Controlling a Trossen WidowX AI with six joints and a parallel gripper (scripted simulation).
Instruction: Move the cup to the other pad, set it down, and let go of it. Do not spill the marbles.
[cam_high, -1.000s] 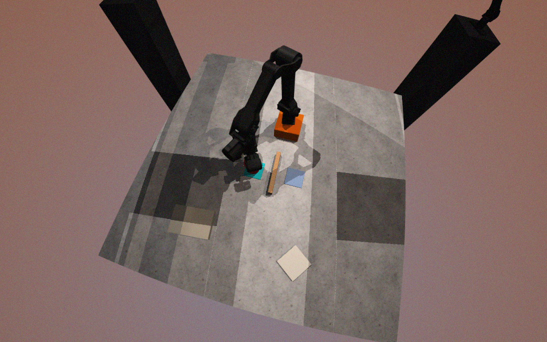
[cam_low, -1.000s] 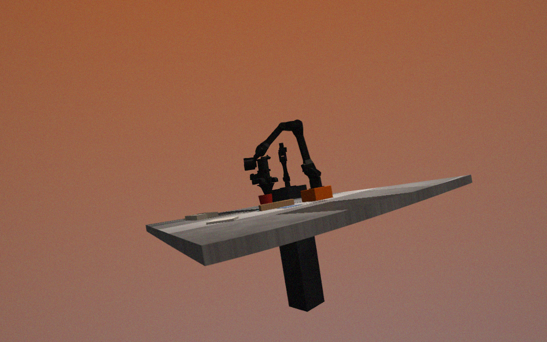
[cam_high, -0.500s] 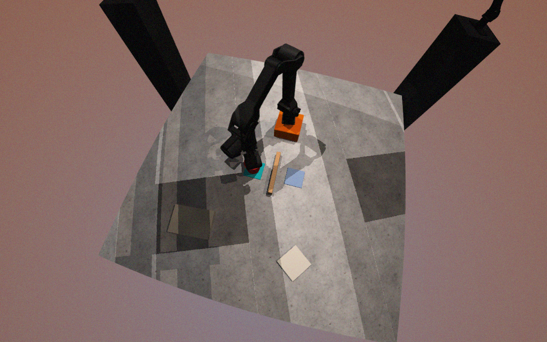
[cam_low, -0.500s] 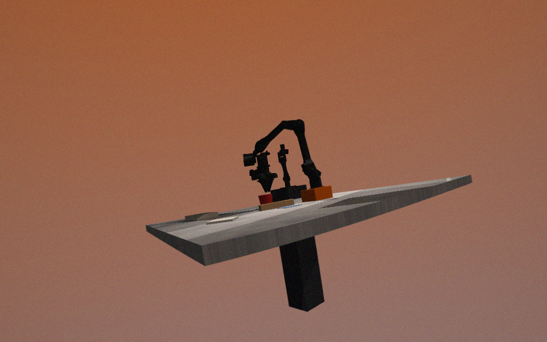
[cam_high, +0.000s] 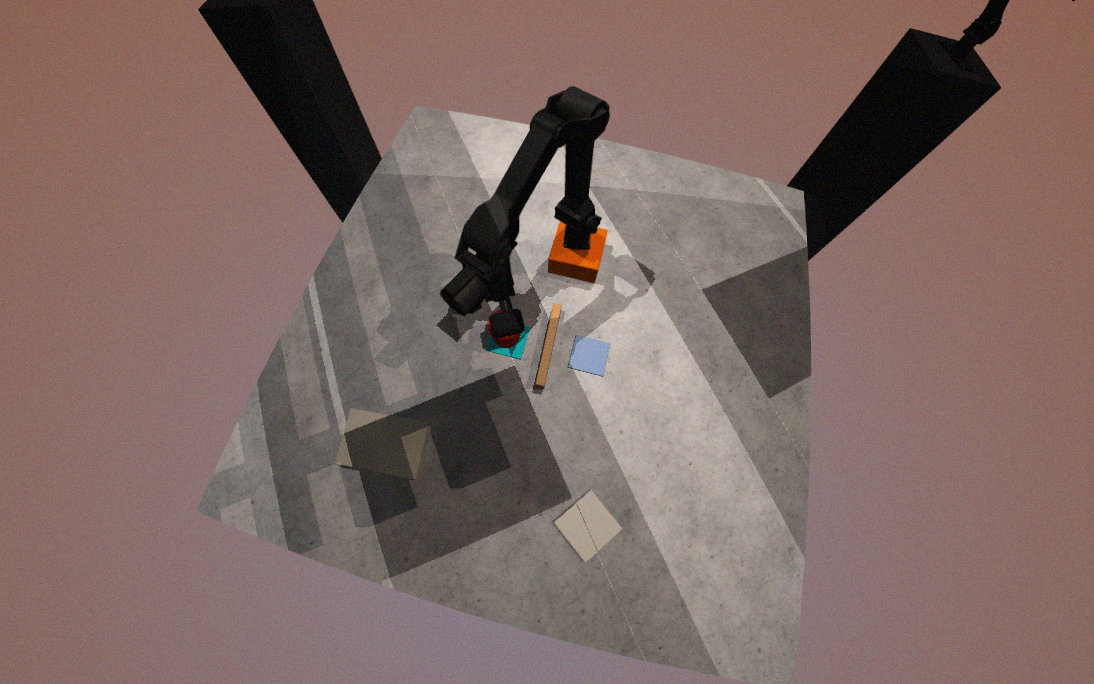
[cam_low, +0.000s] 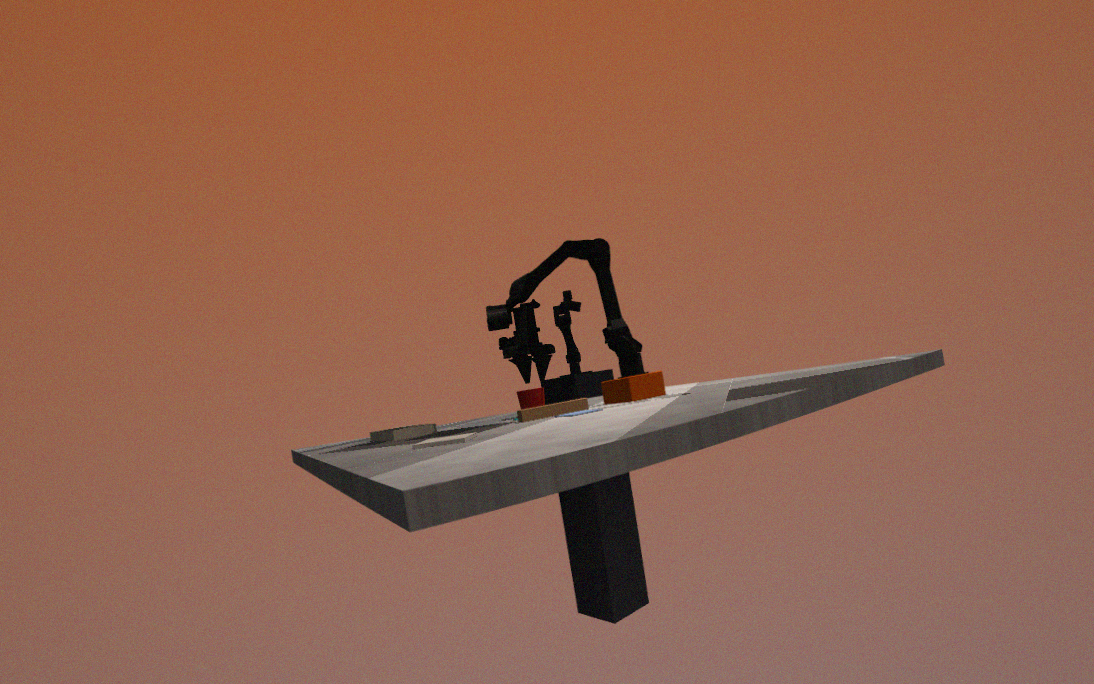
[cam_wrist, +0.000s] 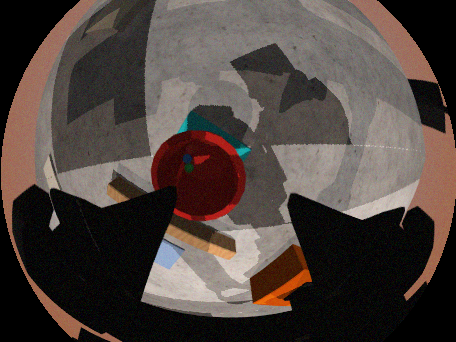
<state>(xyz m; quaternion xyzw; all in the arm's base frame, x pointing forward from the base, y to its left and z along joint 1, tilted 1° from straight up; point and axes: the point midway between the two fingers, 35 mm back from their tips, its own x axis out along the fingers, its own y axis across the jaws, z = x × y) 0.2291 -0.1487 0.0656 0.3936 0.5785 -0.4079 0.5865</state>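
Now: gripper tip 3 cm short of the cup, 1 cm to the right of it and 5 cm above it. From my gripper tip the other things lie so: pale blue pad (5 cm ahead, 20 cm to the left, 10 cm below); cyan pad (3 cm ahead, 1 cm to the left, 10 cm below); wooden bar (4 cm ahead, 11 cm to the left, 9 cm below).
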